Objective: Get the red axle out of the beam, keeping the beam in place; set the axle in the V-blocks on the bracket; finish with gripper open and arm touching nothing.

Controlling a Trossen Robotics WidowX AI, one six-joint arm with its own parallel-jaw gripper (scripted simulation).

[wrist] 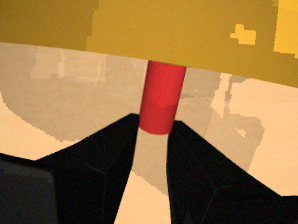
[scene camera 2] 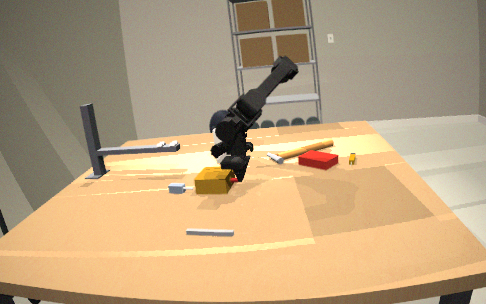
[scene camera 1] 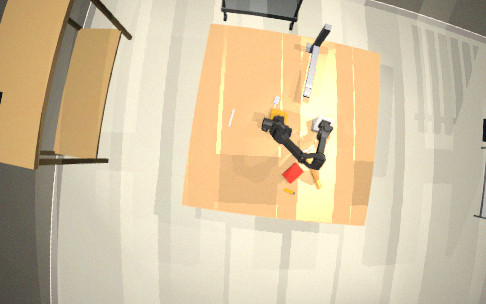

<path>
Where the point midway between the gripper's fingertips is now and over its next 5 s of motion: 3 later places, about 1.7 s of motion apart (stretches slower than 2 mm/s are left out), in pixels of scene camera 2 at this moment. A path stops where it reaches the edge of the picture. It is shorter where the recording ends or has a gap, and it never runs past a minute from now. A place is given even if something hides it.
My gripper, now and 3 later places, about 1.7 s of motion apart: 241, 181; 265, 181; 255, 166; 252, 185
</path>
